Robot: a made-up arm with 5 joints. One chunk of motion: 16 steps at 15 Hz.
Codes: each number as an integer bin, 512 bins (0 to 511) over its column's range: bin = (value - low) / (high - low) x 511, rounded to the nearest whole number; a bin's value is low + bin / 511 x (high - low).
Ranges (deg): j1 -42..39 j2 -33..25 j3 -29..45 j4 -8..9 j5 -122..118
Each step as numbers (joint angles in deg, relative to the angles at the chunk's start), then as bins.
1 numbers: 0.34 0.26 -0.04 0.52 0.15
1 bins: 267 293 200 256 260
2 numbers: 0.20 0.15 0.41 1.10 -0.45
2 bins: 266 292 203 274 259
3 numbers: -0.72 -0.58 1.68 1.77 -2.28
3 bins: 260 286 212 294 255
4 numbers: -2.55 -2.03 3.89 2.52 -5.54
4 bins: 249 273 227 316 248
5 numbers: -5.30 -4.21 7.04 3.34 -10.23
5 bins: 232 254 249 341 238
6 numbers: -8.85 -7.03 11.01 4.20 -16.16
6 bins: 209 229 276 367 225
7 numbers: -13.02 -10.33 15.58 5.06 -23.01
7 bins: 183 200 308 393 211
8 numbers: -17.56 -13.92 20.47 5.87 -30.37
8 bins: 154 168 342 417 195
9 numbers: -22.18 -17.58 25.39 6.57 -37.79
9 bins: 125 136 376 438 179
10 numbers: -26.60 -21.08 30.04 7.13 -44.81
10 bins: 97 105 408 455 164
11 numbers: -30.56 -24.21 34.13 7.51 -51.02
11 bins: 72 77 436 466 151
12 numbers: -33.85 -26.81 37.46 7.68 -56.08
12 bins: 51 55 459 471 140
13 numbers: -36.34 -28.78 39.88 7.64 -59.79
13 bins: 36 37 476 470 132
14 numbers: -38.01 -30.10 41.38 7.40 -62.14
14 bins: 25 26 486 463 127
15 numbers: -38.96 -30.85 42.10 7.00 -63.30
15 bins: 19 19 491 451 125
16 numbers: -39.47 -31.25 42.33 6.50 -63.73
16 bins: 16 15 493 436 124
